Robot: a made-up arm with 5 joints.
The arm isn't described. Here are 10 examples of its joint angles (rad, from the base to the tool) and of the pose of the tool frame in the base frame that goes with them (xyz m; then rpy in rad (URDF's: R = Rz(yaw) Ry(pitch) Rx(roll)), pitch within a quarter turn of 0, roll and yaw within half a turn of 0).
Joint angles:
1: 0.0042 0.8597 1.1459 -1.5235 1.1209
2: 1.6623 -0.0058 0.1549 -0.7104 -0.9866
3: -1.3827 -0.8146 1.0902 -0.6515 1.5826
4: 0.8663 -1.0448 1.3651 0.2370 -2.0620
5: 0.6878 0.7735 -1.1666 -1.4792 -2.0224
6: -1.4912 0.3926 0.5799 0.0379 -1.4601
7: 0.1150 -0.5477 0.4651 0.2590 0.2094
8: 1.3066 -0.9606 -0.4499 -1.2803 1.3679
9: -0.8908 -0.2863 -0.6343 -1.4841 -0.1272
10: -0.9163 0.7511 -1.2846 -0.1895 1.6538
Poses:
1: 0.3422 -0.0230 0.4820 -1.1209 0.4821 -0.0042
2: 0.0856 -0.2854 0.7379 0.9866 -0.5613 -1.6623
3: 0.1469 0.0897 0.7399 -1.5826 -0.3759 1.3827
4: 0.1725 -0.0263 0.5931 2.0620 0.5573 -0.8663
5: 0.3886 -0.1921 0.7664 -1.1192 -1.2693 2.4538
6: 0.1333 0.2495 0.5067 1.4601 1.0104 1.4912
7: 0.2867 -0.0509 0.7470 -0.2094 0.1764 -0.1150
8: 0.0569 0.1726 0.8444 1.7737 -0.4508 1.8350
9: 0.1734 0.0207 0.9176 -3.0144 -0.7369 -2.2508
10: 0.3401 0.2746 0.7957 -1.6538 -0.7230 0.9163
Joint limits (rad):
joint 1: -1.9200..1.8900
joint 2: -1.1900..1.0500
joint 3: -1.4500..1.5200
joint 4: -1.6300..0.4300
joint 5: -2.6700..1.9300
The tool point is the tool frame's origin. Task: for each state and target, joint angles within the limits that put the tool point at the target. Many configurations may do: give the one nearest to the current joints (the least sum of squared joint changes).
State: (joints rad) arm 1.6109 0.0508 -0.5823 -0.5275 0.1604
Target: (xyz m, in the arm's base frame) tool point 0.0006 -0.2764 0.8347
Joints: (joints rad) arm 1.8750 0.2510 -0.6603 -0.4633 0.1453
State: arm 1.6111 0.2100 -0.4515 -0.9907 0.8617
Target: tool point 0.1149 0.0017 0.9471
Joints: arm 1.6546 -0.3528 -0.8178 -0.5866 1.7266
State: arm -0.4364 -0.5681 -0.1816 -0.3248 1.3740
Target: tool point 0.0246 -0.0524 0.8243
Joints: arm -0.3752 -1.1900 0.4378 -1.0731 1.4410
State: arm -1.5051 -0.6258 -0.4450 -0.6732 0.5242
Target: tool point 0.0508 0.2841 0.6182
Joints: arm -1.9178 0.1782 0.5276 -0.3845 0.3903
